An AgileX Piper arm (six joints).
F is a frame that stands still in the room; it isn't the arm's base.
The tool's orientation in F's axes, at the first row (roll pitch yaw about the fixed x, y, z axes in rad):
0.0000, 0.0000, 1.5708
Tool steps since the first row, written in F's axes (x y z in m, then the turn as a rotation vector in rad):
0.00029, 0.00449, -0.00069, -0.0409, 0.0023, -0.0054
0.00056, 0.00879, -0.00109, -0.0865, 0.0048, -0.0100
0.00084, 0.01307, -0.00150, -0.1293, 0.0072, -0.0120
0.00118, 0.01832, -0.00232, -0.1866, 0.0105, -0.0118
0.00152, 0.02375, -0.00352, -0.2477, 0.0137, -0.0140
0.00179, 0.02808, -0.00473, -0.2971, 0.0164, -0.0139
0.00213, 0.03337, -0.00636, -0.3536, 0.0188, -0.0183
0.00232, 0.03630, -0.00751, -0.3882, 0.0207, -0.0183
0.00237, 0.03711, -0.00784, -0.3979, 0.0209, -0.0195
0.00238, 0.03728, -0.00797, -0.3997, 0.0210, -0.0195
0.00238, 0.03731, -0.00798, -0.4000, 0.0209, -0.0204
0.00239, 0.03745, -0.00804, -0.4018, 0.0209, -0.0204
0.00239, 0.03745, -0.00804, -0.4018, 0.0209, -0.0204
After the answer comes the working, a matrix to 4 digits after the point.
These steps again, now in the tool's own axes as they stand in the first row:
0.00449, -0.00029, -0.00069, 0.0023, 0.0409, -0.0054
0.00879, -0.00056, -0.00109, 0.0048, 0.0865, -0.0100
0.01307, -0.00084, -0.00150, 0.0072, 0.1293, -0.0120
0.01832, -0.00118, -0.00232, 0.0105, 0.1866, -0.0118
0.02375, -0.00152, -0.00352, 0.0137, 0.2477, -0.0140
0.02808, -0.00179, -0.00473, 0.0164, 0.2971, -0.0139
0.03337, -0.00213, -0.00636, 0.0188, 0.3536, -0.0183
0.03630, -0.00232, -0.00751, 0.0207, 0.3882, -0.0183
0.03711, -0.00237, -0.00784, 0.0209, 0.3979, -0.0195
0.03728, -0.00238, -0.00797, 0.0210, 0.3997, -0.0195
0.03731, -0.00238, -0.00798, 0.0209, 0.4000, -0.0204
0.03745, -0.00239, -0.00804, 0.0209, 0.4018, -0.0204
0.03745, -0.00239, -0.00804, 0.0209, 0.4018, -0.0204

The tool's axes in the first row as the columns of a matrix, in F's axes (rounded; the answer above uses it unrounded):
0.0000, -1.0000, 0.0000
1.0000, 0.0000, 0.0000
0.0000, 0.0000, 1.0000

